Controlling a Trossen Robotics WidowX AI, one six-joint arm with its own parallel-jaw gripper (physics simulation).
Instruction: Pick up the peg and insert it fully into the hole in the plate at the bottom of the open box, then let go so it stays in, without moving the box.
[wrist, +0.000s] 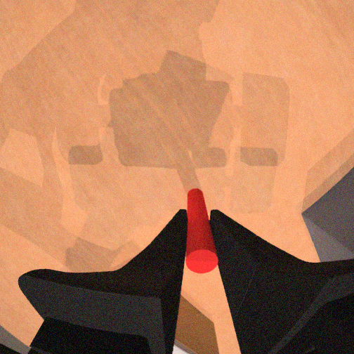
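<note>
A red peg (198, 227) stands roughly upright between the fingertips, with its round top end nearest the camera. My gripper (197, 215) is shut on the red peg, one black finger on each side of it. The peg's far end meets a shadow on the table. A small brown part of the box (196, 322) shows between the fingers at the bottom of the view; the rest of the box, the plate and its hole are hidden.
The wood-coloured table (280, 40) carries overlapping shadows of the arm and gripper. A grey angular object (332, 215) stands at the right edge, beyond the right finger.
</note>
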